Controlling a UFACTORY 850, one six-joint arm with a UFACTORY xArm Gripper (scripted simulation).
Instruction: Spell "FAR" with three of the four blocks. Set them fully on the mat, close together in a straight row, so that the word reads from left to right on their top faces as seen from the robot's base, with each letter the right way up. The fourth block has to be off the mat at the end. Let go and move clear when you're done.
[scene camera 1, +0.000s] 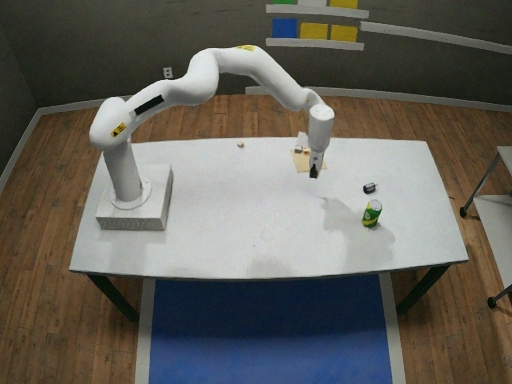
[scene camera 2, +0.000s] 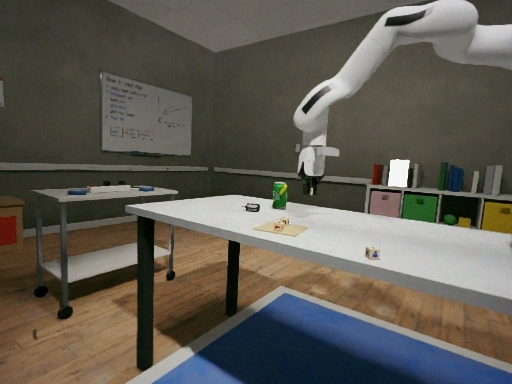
Path:
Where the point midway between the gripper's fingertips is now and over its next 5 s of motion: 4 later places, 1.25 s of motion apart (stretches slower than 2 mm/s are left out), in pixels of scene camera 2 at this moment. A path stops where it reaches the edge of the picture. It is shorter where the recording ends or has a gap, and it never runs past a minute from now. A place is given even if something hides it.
The gripper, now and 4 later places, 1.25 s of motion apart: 309, 194; 288, 197; 283, 211; 281, 226; 281, 218

